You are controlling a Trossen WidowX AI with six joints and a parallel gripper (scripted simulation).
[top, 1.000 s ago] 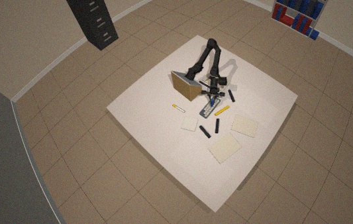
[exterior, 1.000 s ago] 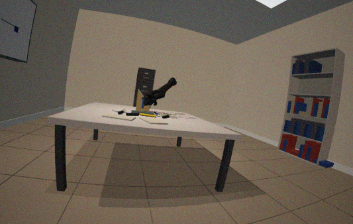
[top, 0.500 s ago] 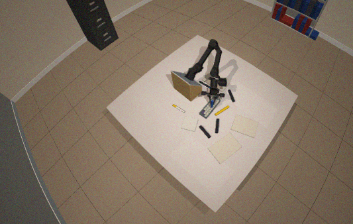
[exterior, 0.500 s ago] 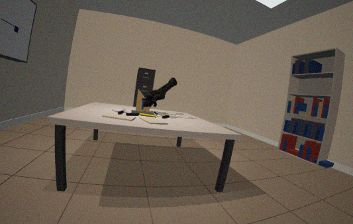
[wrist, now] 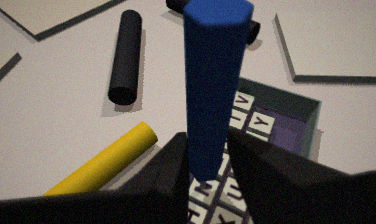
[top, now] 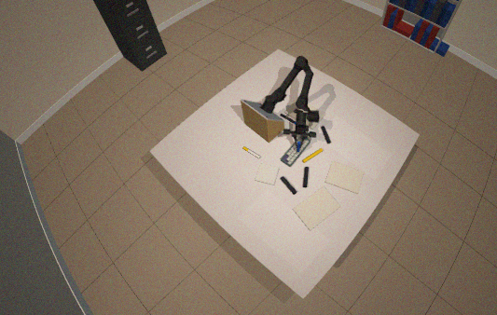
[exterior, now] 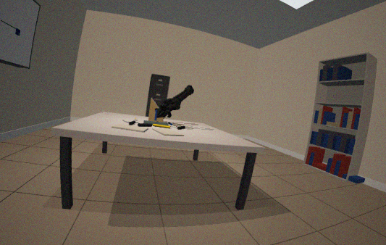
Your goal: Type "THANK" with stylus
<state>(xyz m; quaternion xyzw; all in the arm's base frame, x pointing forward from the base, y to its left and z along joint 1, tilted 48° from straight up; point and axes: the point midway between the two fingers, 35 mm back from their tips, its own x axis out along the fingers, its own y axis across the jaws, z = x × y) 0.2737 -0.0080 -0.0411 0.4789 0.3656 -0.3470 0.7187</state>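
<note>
The yellow pen is 80 mm ahead of my gripper tip, 50 mm to the left of it and 60 mm below it. Round my gripper tip: blue stylus (20 mm below).
</note>
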